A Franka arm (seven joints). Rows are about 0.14 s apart.
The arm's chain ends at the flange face. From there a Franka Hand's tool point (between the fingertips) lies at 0.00 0.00 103.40 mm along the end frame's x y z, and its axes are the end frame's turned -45 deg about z.
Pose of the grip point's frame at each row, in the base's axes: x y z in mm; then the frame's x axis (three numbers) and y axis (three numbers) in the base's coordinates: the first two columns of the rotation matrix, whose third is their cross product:
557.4 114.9 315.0 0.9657 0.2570 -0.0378 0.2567 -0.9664 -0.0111
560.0 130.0 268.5 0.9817 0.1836 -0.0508 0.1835 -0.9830 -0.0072
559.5 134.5 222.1 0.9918 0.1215 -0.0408 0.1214 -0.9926 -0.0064
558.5 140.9 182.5 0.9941 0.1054 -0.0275 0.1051 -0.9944 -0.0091
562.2 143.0 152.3 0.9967 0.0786 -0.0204 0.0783 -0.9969 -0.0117
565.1 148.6 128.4 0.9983 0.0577 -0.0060 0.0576 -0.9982 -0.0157
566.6 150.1 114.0 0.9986 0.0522 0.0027 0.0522 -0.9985 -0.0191
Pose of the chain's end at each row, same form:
561.5 114.8 418.3 0.8644 -0.5016 -0.0346 -0.5013 -0.8651 0.0189
565.3 130.2 371.8 0.8239 -0.5653 -0.0410 -0.5644 -0.8249 0.0308
563.8 134.4 325.4 0.7872 -0.6160 -0.0334 -0.6155 -0.7878 0.0243
561.4 140.3 285.9 0.7773 -0.6286 -0.0259 -0.6286 -0.7777 0.0130
564.4 142.0 255.7 0.7601 -0.6493 -0.0227 -0.6494 -0.7605 0.0062
565.8 147.0 231.8 0.7466 -0.6650 -0.0153 -0.6652 -0.7466 -0.0069
566.4 148.1 217.4 0.7430 -0.6691 -0.0116 -0.6692 -0.7430 -0.0154

